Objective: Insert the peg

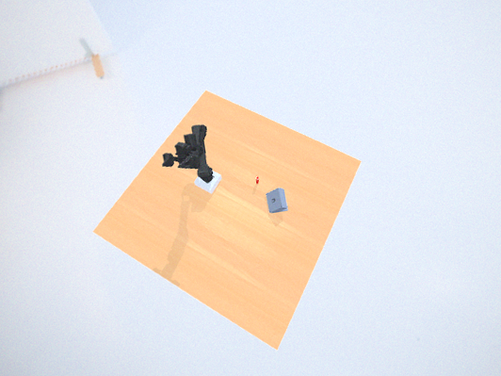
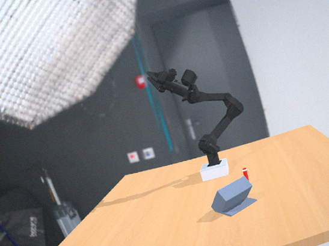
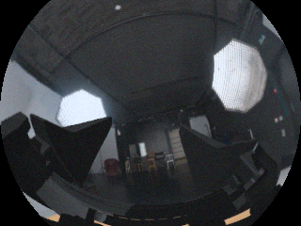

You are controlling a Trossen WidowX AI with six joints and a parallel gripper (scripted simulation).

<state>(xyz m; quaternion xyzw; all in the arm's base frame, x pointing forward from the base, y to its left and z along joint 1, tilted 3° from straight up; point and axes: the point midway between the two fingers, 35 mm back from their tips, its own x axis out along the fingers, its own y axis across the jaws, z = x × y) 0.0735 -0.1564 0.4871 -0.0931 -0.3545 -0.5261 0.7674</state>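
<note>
Right now my gripper tip is 20 cm short of the red peg, 38 cm to the right of it and 51 cm above it. Also, from my gripper tip: grey-blue sloped panel: 39 cm ahead, 35 cm to the left, 53 cm below.
</note>
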